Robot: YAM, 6 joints.
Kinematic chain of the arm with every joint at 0, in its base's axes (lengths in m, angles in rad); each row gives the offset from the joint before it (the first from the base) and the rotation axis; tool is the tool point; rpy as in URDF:
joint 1: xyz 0 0 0.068 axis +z
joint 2: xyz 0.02 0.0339 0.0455 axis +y
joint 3: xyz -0.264 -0.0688 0 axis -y
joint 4: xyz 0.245 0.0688 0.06 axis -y
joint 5: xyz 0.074 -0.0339 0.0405 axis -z
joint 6: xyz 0.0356 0 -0.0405 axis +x
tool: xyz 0 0 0 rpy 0 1.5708 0
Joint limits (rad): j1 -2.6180..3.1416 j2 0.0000..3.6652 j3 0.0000..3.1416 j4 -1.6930..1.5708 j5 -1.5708..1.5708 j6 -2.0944..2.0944
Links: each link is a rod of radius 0.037 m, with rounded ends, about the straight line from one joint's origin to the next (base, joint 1, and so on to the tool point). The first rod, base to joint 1, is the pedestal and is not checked.
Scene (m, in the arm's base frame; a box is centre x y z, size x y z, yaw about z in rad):
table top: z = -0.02
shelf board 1: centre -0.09 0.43 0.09 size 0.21 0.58 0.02 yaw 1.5
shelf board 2: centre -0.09 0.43 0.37 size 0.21 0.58 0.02 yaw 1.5
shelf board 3: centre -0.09 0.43 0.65 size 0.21 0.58 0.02 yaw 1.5
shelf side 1: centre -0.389 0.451 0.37 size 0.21 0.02 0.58 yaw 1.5
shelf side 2: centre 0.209 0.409 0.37 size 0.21 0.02 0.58 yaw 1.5
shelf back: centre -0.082 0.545 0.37 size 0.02 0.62 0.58 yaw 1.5
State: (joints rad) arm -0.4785 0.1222 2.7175 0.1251 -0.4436 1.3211
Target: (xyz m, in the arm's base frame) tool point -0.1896 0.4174 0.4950
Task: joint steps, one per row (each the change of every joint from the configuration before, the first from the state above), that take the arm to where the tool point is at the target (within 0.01 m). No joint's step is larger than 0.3 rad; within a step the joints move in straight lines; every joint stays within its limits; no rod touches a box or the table.
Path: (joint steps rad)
1: 0.2758 0.1249 -0.1073 -0.0410 -0.0166 0.0000
2: 0.2757 0.1249 -0.1073 -0.0409 -0.0166 0.0000
3: 0.2758 0.1249 -0.1073 -0.0410 -0.0166 0.0000
4: 0.2757 0.1249 -0.1073 -0.0409 -0.0167 0.0000
5: 0.2758 0.1249 -0.1073 -0.0410 -0.0166 0.0000
6: 0.2757 0.1249 -0.1073 -0.0409 -0.0166 0.0000
7: 0.2758 0.1249 -0.1073 -0.0410 -0.0166 0.0000
8: 0.2757 0.1249 -0.1073 -0.0409 -0.0166 0.0000
9: 0.2758 0.1249 -0.1073 -0.0410 -0.0166 0.0000
10: 0.2757 0.1249 -0.1073 -0.0409 -0.0166 0.0000
11: -0.1064 0.2118 0.1946 0.1165 0.0351 0.0000
12: -0.1065 0.2118 0.1947 0.1165 0.0351 0.0000
13: -0.1065 0.2118 0.1946 0.1165 0.0351 0.0000

